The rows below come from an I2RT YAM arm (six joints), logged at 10 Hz.
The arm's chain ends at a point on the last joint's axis. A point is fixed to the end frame.
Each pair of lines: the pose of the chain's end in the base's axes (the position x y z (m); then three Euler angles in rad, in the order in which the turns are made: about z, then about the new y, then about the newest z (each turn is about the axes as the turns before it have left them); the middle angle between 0 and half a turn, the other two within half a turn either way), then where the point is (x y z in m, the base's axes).
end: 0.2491 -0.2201 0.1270 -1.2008 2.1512 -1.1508
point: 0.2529 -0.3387 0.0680
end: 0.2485 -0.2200 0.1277 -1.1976 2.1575 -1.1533
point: 0.2526 -0.3383 0.0680
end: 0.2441 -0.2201 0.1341 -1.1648 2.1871 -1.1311
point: 0.2509 -0.3361 0.0704
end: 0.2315 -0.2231 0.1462 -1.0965 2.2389 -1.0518
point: 0.2431 -0.3339 0.0745
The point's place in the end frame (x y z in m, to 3 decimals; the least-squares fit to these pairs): 0.031 -0.027 0.126
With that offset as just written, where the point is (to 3 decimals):
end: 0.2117 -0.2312 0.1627 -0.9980 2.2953 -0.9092
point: 0.229 -0.334 0.081
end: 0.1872 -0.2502 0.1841 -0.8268 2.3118 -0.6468
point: 0.217 -0.342 0.093
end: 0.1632 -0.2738 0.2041 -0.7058 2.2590 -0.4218
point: 0.205 -0.358 0.111
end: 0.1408 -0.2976 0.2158 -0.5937 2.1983 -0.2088
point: 0.195 -0.374 0.122
